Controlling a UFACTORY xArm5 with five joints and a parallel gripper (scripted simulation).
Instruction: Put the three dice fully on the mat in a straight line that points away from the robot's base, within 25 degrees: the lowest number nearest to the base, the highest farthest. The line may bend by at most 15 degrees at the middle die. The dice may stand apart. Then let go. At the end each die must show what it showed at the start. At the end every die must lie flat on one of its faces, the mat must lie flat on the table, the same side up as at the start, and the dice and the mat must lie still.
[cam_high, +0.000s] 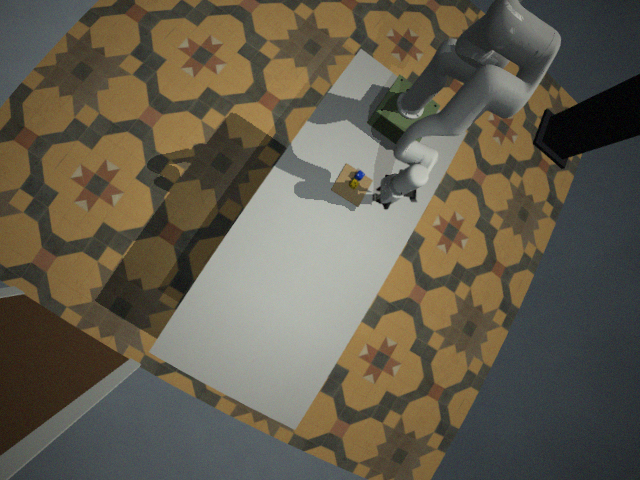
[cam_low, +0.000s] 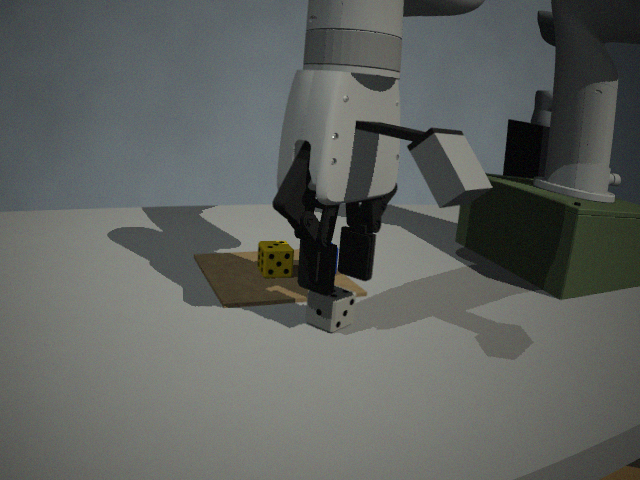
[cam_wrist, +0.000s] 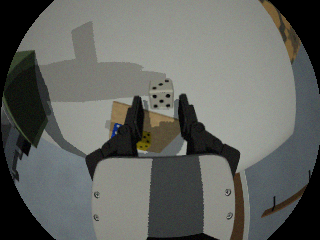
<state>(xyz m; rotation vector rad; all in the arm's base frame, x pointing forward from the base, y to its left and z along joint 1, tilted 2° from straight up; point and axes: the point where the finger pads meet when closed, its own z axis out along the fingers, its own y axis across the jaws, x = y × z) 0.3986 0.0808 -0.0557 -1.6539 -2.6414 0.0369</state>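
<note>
Right now my hand is 4 cm above the white die. Also, from my hand: blue die 4 cm behind, 11 cm to the right, 4 cm below; then yellow die 1 cm ahead, 12 cm to the right, 4 cm below; then tan mat 1 cm ahead, 12 cm to the right, 5 cm below.
</note>
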